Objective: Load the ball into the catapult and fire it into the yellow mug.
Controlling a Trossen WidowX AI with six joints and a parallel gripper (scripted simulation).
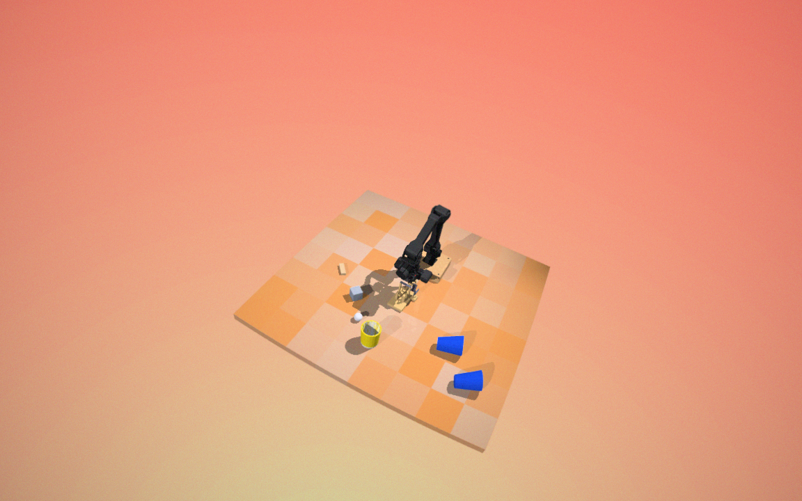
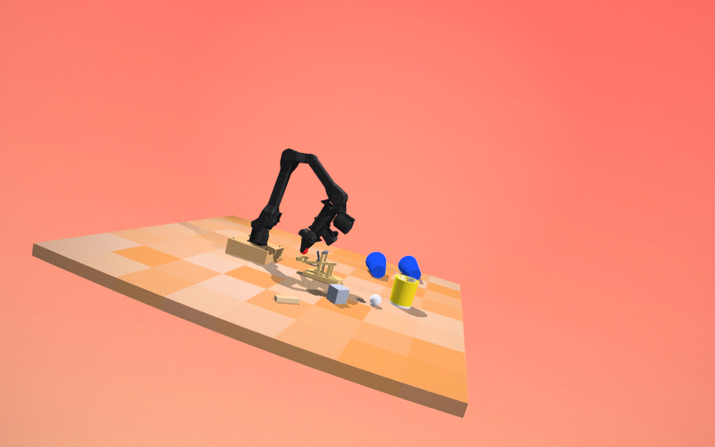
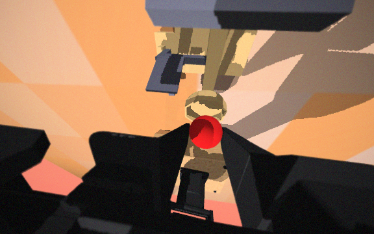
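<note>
The wooden catapult is 70 mm ahead of my gripper tip, 20 mm to the left of it and 30 mm below it. Round my gripper tip: red ball: 10 mm above; then grey cube: 230 mm ahead, 190 mm to the right, 50 mm below; then catapult frame: 90 mm ahead.
</note>
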